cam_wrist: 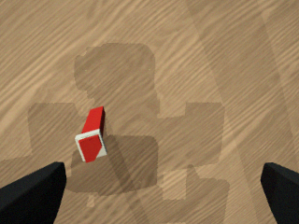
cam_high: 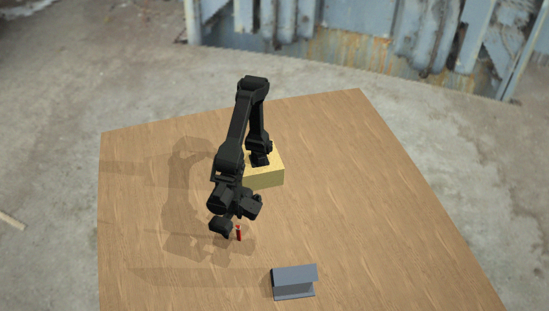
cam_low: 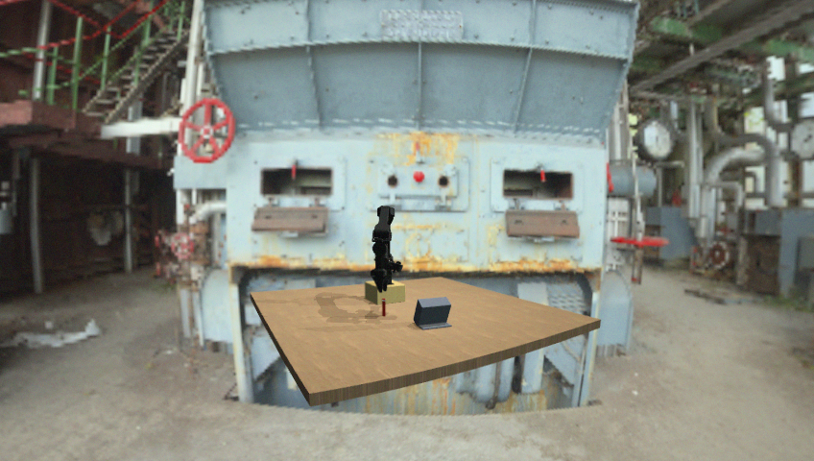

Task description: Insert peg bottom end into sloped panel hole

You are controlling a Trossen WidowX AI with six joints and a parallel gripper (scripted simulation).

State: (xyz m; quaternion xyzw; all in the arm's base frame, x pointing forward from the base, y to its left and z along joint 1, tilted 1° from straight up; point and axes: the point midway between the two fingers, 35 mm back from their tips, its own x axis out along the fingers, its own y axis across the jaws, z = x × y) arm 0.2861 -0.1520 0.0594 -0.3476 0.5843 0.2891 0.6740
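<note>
Right now my gripper tip is 3 cm past the red square peg, 2 cm to the right of it and 6 cm above it. The rest, counted from my gripper tip: sloped panel 17 cm ahead, 14 cm to the left, 7 cm below.
</note>
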